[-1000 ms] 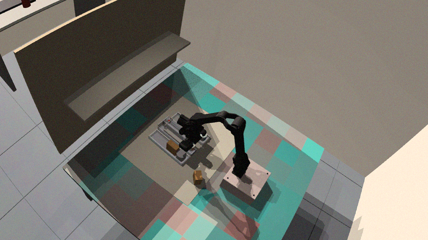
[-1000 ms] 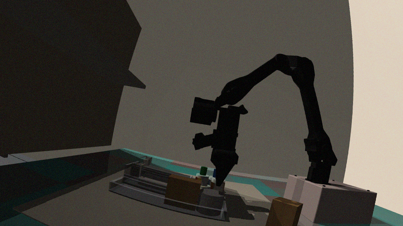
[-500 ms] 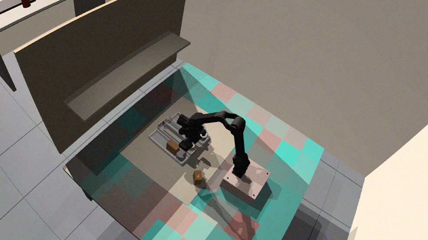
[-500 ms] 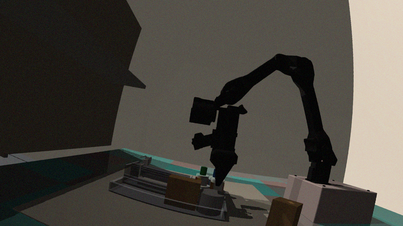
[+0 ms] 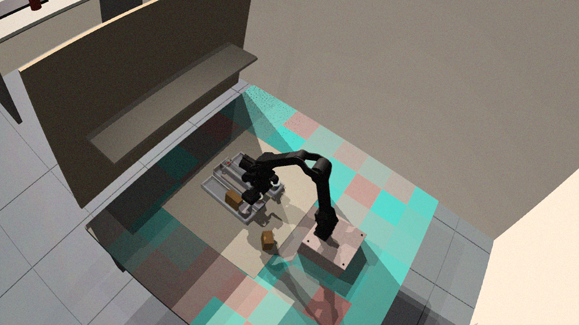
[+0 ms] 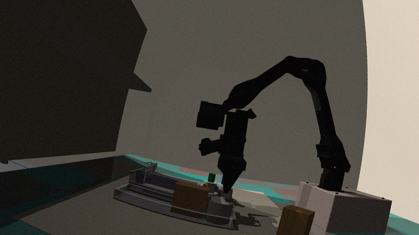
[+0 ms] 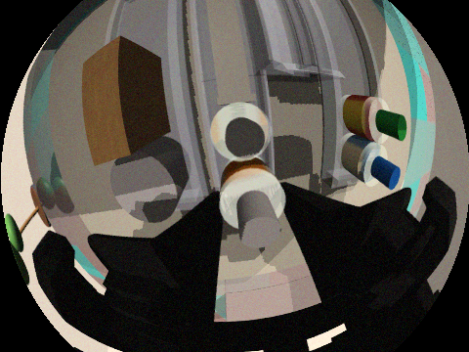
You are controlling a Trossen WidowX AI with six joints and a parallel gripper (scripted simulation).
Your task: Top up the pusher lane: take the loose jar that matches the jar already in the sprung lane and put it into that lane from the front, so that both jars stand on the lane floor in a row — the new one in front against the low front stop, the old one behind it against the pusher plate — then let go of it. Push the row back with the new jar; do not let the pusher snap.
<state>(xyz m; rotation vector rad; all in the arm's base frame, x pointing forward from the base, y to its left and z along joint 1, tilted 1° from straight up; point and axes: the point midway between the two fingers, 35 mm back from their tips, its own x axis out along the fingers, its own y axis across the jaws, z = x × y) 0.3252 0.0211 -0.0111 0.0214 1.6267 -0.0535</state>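
The grey cylinder is 80 mm to the left of my gripper tip, 30 mm below it and 10 mm ahead of it. From my gripper tip the other things lie so: orange box: 80 mm ahead, 70 mm to the left, 20 mm below; grey lane rack: 140 mm ahead, 40 mm below, 30 mm to the right.
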